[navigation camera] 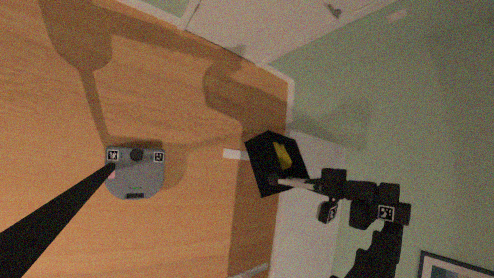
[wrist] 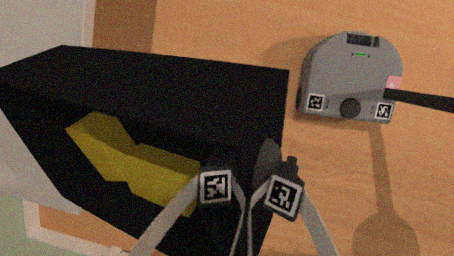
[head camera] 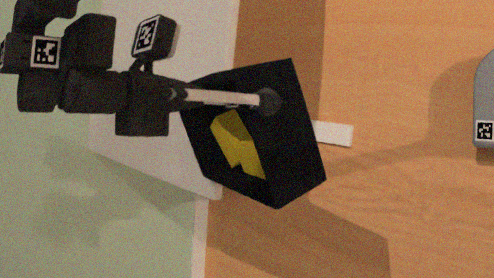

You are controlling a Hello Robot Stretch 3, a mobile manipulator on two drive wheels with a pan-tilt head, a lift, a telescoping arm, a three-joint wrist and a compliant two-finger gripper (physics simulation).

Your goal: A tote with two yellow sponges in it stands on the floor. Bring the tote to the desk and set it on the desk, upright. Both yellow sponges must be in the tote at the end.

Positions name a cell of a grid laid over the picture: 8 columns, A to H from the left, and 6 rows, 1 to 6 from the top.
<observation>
gripper: navigation camera E4; wrist E4; head camera E3
black tote: navigation camera E4; wrist D3; head camera E4
</observation>
